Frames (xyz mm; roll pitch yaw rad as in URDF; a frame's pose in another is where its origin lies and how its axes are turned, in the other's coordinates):
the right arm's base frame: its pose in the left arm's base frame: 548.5 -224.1 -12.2 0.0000 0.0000 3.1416
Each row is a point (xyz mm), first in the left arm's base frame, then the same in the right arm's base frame.
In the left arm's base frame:
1: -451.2 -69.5 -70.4
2: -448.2 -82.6 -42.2
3: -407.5 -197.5 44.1
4: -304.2 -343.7 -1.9
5: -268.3 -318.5 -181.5
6: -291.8 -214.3 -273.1
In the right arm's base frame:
1: 999.7 -154.6 -58.2
2: 996.7 -141.5 -30.0
3: 956.0 -26.6 56.3
4: 852.7 119.6 10.3
5: 816.8 94.4 -169.3
6: 840.3 -9.8 -260.9

